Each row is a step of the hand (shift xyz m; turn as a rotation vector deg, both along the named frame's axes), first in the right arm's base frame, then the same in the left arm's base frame.
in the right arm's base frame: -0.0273 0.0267 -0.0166 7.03 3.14 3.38
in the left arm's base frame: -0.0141 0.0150 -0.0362 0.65 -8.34 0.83
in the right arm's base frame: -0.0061 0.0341 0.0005 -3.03 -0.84 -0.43
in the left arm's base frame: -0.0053 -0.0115 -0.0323 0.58 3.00 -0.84
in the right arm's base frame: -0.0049 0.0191 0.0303 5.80 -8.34 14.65
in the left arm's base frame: 0.0257 -0.0154 -0.0203 14.04 -5.66 9.42
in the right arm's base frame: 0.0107 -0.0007 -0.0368 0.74 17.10 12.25
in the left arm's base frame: -0.0373 0.0041 0.0080 7.64 -12.90 -14.77
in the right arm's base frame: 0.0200 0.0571 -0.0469 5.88 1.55 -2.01
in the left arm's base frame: -0.0617 -0.0277 -0.0359 -3.78 -4.83 1.84
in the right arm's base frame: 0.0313 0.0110 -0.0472 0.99 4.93 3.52
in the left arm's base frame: -0.0550 -0.0147 0.0092 1.99 -4.34 -3.85
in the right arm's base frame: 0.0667 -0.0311 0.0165 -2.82 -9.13 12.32
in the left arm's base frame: 0.0046 -0.0448 0.0605 14.29 2.50 5.71
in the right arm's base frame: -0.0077 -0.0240 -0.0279 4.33 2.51 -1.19
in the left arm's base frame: -0.0190 0.0271 0.0178 -2.80 -4.31 0.18
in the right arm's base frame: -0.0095 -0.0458 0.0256 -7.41 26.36 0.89
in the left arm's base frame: 0.0364 0.0210 0.0328 -2.88 -6.88 -26.36
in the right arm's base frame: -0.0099 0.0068 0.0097 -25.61 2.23 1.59
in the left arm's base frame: 0.0103 0.0015 -0.0114 7.78 19.18 -15.33
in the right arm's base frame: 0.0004 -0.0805 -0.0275 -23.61 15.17 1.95
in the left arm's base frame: -0.0086 0.0474 0.0701 4.80 11.26 -25.33
